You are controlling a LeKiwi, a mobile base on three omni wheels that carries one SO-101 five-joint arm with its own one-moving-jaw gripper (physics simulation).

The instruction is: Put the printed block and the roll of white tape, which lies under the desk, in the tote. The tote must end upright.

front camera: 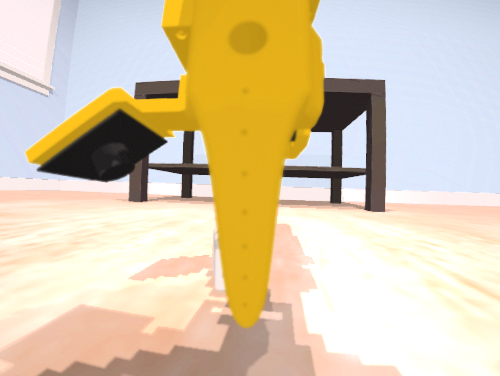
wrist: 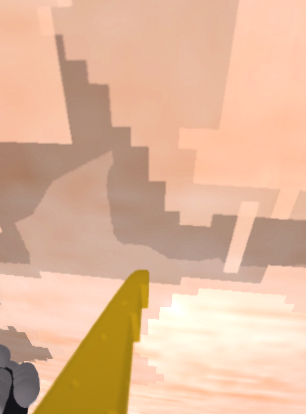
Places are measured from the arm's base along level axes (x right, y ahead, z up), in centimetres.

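Pixels of known places: hand, tool point: (front camera: 247, 308) (wrist: 148, 283).
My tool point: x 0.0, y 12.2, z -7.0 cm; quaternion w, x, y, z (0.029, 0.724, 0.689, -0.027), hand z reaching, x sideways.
Behind a point stands the place of what it marks.
My yellow gripper (front camera: 245, 317) (wrist: 143, 278) is open and hangs low, with its fixed jaw tip just above the wooden floor. Only that one jaw shows in the wrist view. In the front view a thin pale sliver of the printed block (front camera: 218, 261) @[x -2.0, y 17.5, z -7.1 cm] shows at the left edge of the jaw; the rest of the block is hidden behind the jaw. I cannot make the block out for sure in the wrist view, and nothing sits between the jaws. The roll of white tape and the tote are not in view.
A dark brown desk (front camera: 375, 142) @[x 38.4, y 79.8, z 14.1 cm] with a low shelf (front camera: 322, 171) @[x 22.7, y 87.7, z 4.4 cm] stands against the blue back wall. A window blind (front camera: 19, 36) @[x -173.0, y 135.4, z 100.4 cm] is at the upper left. Grey wheel rollers of my base (wrist: 16, 385) @[x 10.0, y 3.0, z -6.7 cm] show at the wrist view's lower left.
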